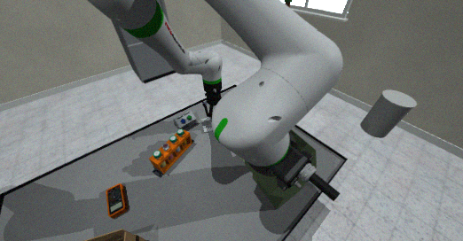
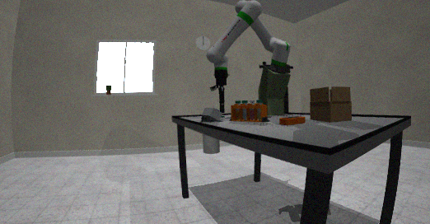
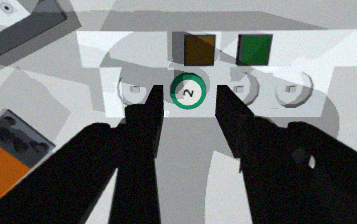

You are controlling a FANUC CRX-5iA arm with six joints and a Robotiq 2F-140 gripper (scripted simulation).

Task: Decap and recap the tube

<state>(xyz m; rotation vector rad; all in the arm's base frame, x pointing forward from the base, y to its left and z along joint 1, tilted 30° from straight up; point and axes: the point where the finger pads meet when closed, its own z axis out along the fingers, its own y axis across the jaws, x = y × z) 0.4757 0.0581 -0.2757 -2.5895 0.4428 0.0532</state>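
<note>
The key housing lies 140 mm to the left of my hand, 130 mm ahead of it and 20 mm below it.
</note>
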